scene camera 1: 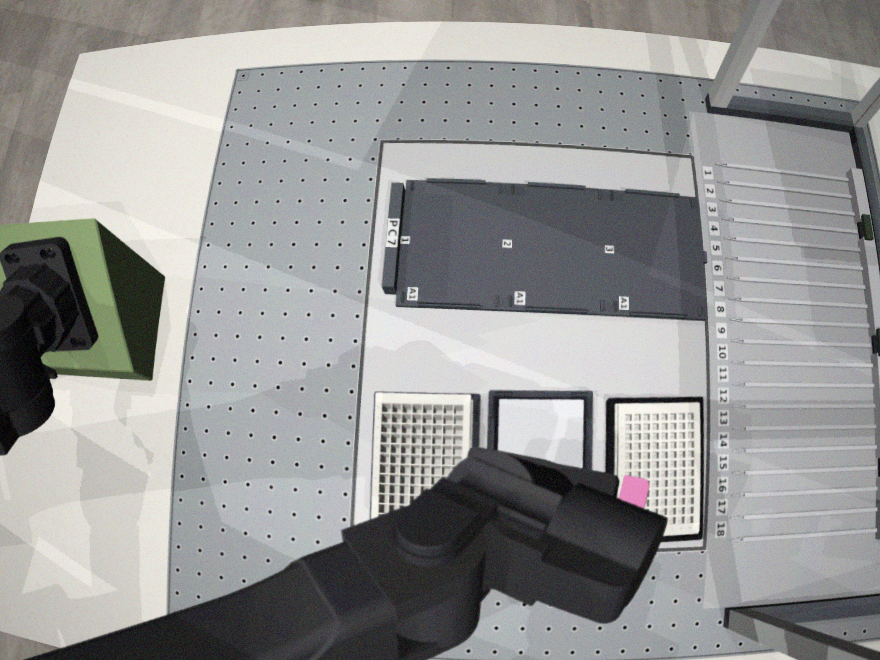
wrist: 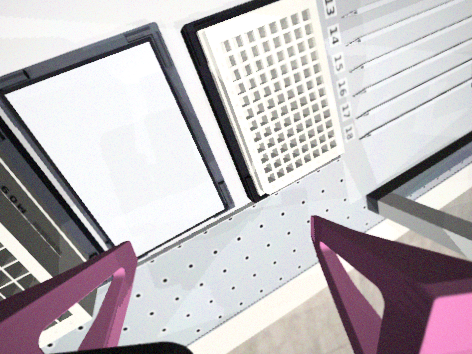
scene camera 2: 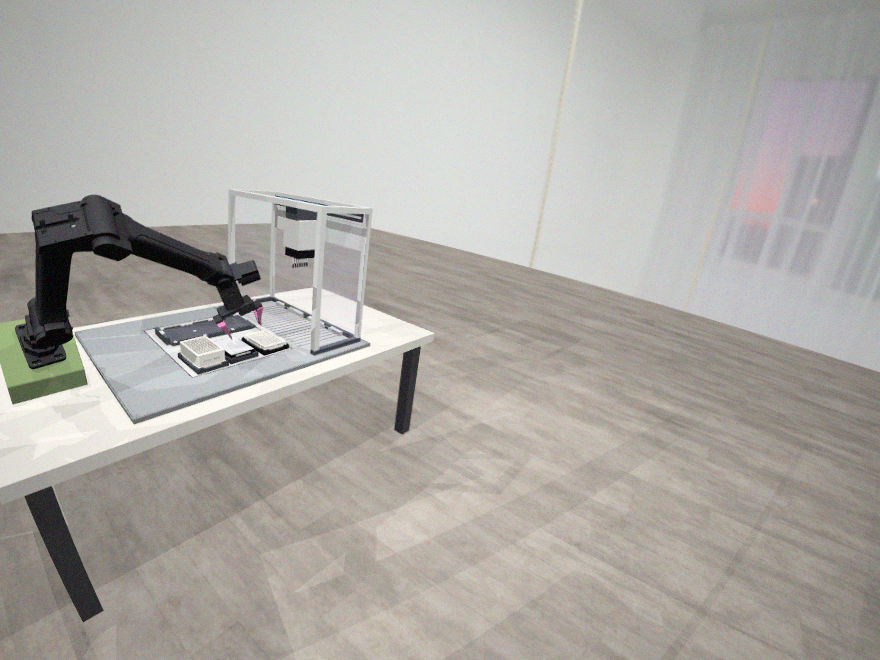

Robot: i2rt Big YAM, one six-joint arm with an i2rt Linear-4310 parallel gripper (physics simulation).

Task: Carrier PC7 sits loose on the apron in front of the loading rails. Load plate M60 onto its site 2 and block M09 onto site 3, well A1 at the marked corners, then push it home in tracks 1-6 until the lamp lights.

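Pixels of known places: gripper, fingertip midpoint: [wrist: 221,238] [scene camera 2: 246,332]; arm's base at its link origin: [scene camera 1: 52,293] [scene camera 2: 41,344].
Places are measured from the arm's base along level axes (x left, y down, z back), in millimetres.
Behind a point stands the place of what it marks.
Note:
Carrier PC7 [scene camera 1: 454,273] @[y 91, x 30, z -404 mm] [scene camera 2: 177,332] @[y 91, x 81, z -403 mm] lies flat on the apron [scene camera 1: 526,355] @[y 102, x -50, z -470 mm], its right end by the rails' left edge; sites 1, 2 and 3 are bare, with A1 marks along the lower edge in scene view 1. Block M09 [scene camera 1: 426,433] @[y 87, x -124, z -376 mm] [scene camera 2: 202,353] @[y 52, x -202, z -352 mm] [wrist: 35,230] @[y 65, x -162, z -415 mm], tall and cream with square wells, stands in the left holder. A flat white item [scene camera 1: 540,426] @[y 76, x -122, z -480 mm] [wrist: 120,140] @[y 76, x -141, z -478 mm] lies in the middle holder. A low cream plate with wells [scene camera 1: 661,440] @[y 76, x -141, z -595 mm] [scene camera 2: 265,341] @[y 79, x -187, z -581 mm] [wrist: 277,95] @[y 85, x -163, z -592 mm] sits in the right holder. M60's label is unreadable. My gripper [scene camera 2: 244,331] @[y 21, x -201, z -501 mm] [wrist: 221,238] @[y 21, x -201, z -501 mm] is open and empty above the holders.
Loading rails [scene camera 1: 803,364] @[y 98, x -72, z -770 mm] with tracks 1-18 lie right of the apron. A frame [scene camera 2: 318,280] @[y -153, x -336, z -671 mm] with glassy panels stands around them, a pipetting head [scene camera 2: 299,237] @[y -241, x -98, z -785 mm] hanging inside. The arm's green base block [scene camera 1: 117,298] @[y 12, x -6, z -78 mm] [scene camera 2: 46,383] @[y 82, x -63, z 16 mm] stands at the left. The arm covers the holders' lower parts in scene view 1.

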